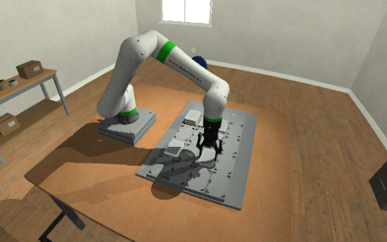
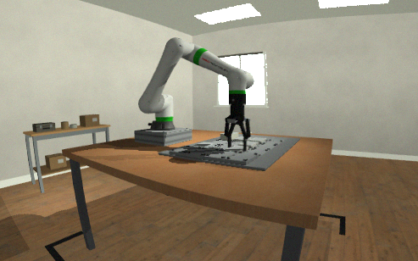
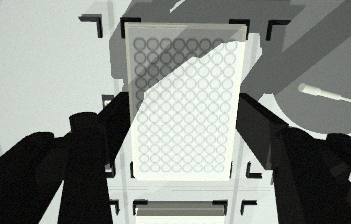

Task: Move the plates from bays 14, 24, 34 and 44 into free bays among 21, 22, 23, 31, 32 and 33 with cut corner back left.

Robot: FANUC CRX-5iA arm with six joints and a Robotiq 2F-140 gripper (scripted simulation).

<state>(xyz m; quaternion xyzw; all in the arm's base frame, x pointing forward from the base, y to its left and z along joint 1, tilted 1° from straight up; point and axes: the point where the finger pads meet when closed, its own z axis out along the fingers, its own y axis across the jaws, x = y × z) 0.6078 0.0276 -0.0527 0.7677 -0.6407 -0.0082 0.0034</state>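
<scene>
My hand is 60 mm short of the bay label 43, 30 mm above it and 10 mm to the right of it. Round my hand: sealed 96-well plate: 210 mm behind, 40 mm to the right, 20 mm below; then sealed deep-well block: 280 mm to the left, 270 mm behind, 10 mm below.
</scene>
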